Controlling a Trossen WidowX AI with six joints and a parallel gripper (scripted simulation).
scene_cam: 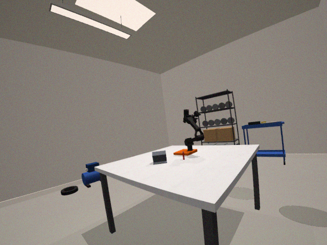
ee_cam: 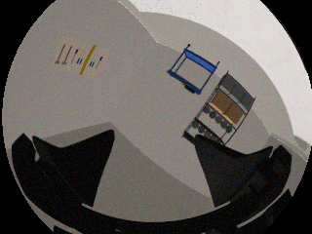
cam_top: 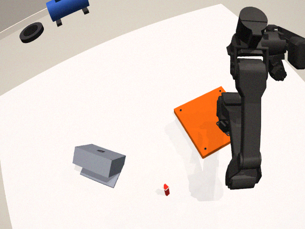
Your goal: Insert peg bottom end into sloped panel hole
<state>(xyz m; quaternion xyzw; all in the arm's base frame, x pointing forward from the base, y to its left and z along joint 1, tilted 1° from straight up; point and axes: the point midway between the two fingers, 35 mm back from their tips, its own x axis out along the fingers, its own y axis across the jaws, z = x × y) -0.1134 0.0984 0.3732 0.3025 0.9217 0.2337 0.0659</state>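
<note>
Right now my gripper tip is 430 mm short of the red peg, 350 mm above it and 60 mm to the left of it. Also, from my gripper tip: grey panel block 540 mm ahead, 360 mm below, 270 mm to the right.
</note>
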